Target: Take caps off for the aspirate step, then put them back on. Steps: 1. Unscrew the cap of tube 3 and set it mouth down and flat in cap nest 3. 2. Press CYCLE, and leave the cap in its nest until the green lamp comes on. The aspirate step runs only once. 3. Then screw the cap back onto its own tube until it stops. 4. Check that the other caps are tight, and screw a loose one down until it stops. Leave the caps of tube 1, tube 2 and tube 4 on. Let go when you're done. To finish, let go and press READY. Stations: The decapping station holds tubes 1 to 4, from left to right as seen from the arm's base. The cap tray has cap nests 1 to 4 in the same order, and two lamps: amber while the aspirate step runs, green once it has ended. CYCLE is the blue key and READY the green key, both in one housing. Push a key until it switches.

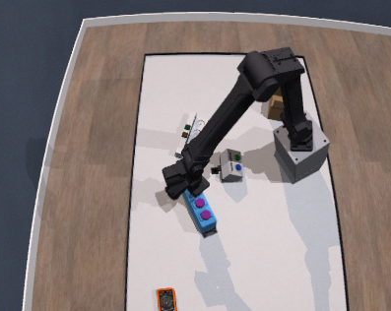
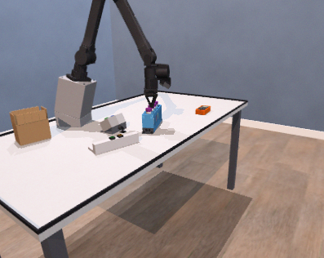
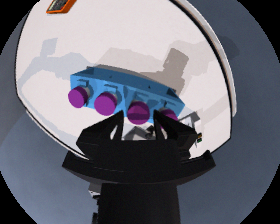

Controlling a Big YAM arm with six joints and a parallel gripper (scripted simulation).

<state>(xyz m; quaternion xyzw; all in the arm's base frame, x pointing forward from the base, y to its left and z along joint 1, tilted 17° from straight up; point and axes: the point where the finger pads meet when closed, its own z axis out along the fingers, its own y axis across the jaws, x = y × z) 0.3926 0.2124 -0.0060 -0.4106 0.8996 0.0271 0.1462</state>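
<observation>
The green key is 150 mm behind my hand, 190 mm to the right of it and 60 mm below it. The rest, counted from my hand: cardboard box: 330 mm behind, 520 mm to the right, 60 mm below; grey key housing: 130 mm behind, 170 mm to the right, 70 mm below; blue key: 160 mm behind, 150 mm to the right, 60 mm below.
</observation>
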